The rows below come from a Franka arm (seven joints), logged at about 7 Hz.
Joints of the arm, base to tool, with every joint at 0 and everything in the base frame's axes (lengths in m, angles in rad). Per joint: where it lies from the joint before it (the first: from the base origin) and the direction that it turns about. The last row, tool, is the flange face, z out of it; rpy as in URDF.
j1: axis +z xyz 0 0 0.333
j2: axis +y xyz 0 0 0
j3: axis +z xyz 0 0 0.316
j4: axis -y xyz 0.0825 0 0
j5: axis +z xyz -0.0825 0 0.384
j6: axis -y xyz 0 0 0
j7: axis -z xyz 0.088 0 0
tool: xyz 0 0 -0.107 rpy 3.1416 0 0
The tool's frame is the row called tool.
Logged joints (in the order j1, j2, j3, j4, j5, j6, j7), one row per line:
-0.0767, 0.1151, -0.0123, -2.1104, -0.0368, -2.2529, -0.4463
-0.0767, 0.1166, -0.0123, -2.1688, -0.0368, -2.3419, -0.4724
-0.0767, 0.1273, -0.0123, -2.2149, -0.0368, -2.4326, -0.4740
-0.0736, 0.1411, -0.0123, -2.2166, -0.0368, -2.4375, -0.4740
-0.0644, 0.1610, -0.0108, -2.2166, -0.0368, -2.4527, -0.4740
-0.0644, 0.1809, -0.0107, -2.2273, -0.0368, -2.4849, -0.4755
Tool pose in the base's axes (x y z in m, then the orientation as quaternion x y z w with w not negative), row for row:
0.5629, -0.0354, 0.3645, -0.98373, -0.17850, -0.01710, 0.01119
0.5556, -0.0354, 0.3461, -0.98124, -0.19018, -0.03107, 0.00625
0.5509, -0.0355, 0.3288, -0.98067, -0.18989, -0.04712, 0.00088
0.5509, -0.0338, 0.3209, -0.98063, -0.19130, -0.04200, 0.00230
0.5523, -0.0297, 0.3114, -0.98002, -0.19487, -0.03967, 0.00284
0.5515, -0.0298, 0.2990, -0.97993, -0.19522, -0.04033, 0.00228
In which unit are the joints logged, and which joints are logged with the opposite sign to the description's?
The joints are logged in radians. Opposite sign: j3, j5, j6.
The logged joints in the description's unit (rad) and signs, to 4 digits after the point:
-0.0767, 0.1151, 0.0123, -2.1104, 0.0368, 2.2529, -0.4463
-0.0767, 0.1166, 0.0123, -2.1688, 0.0368, 2.3419, -0.4724
-0.0767, 0.1273, 0.0123, -2.2149, 0.0368, 2.4326, -0.4740
-0.0736, 0.1411, 0.0123, -2.2166, 0.0368, 2.4375, -0.4740
-0.0644, 0.1610, 0.0108, -2.2166, 0.0368, 2.4527, -0.4740
-0.0644, 0.1809, 0.0107, -2.2273, 0.0368, 2.4849, -0.4755

